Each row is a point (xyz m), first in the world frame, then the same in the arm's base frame.
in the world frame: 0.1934 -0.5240 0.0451
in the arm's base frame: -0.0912 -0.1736 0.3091
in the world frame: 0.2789 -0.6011 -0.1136
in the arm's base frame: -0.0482 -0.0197 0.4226
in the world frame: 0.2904 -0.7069 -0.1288
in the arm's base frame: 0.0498 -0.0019 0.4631
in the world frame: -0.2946 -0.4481 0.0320
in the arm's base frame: -0.0356 -0.1245 -0.1793
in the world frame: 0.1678 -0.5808 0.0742
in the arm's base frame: -0.0282 -0.1987 0.2978
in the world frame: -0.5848 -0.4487 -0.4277
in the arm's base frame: 0.0174 0.3565 -0.4271
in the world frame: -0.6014 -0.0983 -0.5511
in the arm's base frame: -0.3222 0.4690 -0.5288
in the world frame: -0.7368 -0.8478 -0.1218
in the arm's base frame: 0.4583 0.0772 -0.4866
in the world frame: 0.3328 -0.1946 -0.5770
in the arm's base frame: -0.4787 0.4241 0.3965
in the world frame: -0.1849 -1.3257 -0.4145
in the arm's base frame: 0.7563 0.3412 0.1918
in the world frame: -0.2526 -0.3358 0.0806
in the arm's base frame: -0.1522 -0.1800 -0.1724
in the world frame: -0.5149 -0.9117 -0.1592
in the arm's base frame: 0.4589 0.0990 -0.2537
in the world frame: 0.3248 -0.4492 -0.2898
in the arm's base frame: -0.2160 0.1471 0.4378
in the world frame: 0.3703 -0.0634 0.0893
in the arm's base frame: -0.5792 -0.2471 0.3524
